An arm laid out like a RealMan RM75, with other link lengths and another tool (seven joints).
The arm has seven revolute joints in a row. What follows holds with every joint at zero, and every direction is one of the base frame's.
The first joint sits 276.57 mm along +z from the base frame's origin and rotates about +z.
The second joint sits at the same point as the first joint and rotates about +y.
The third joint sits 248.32 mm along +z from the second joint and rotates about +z.
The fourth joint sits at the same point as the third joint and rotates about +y.
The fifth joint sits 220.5 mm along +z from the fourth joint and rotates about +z.
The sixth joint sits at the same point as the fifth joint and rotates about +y.
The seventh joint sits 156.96 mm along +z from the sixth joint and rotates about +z.
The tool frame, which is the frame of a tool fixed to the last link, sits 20 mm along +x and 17 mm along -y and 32 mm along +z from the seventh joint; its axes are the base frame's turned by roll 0, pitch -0.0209 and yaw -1.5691 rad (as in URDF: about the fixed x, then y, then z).
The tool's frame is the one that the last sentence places.
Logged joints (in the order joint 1, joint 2, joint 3, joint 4, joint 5, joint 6, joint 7), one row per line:
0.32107, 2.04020, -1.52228, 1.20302, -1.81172, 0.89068, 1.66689
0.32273, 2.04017, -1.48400, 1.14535, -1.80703, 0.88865, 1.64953
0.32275, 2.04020, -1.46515, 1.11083, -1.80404, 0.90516, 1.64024
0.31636, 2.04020, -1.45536, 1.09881, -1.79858, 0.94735, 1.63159
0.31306, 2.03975, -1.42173, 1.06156, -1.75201, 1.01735, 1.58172
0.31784, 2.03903, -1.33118, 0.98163, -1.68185, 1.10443, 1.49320
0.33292, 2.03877, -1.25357, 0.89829, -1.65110, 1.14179, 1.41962
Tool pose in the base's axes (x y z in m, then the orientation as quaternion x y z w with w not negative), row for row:
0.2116, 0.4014, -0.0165, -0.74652, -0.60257, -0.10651, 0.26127
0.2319, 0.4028, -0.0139, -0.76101, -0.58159, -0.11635, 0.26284
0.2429, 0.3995, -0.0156, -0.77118, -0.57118, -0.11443, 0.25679
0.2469, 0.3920, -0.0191, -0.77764, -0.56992, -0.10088, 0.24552
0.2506, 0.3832, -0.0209, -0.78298, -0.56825, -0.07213, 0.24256
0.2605, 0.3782, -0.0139, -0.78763, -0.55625, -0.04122, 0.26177
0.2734, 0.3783, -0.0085, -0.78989, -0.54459, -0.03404, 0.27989
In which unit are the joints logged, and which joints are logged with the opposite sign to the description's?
The joints are logged in radians. Opposite sign: joint 4, joint 6.
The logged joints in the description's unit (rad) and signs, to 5 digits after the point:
0.32107, 2.04020, -1.52228, -1.20302, -1.81172, -0.89068, 1.66689
0.32273, 2.04017, -1.48400, -1.14535, -1.80703, -0.88865, 1.64953
0.32275, 2.04020, -1.46515, -1.11083, -1.80404, -0.90516, 1.64024
0.31636, 2.04020, -1.45536, -1.09881, -1.79858, -0.94735, 1.63159
0.31306, 2.03975, -1.42173, -1.06156, -1.75201, -1.01735, 1.58172
0.31784, 2.03903, -1.33118, -0.98163, -1.68185, -1.10443, 1.49320
0.33292, 2.03877, -1.25357, -0.89829, -1.65110, -1.14179, 1.41962

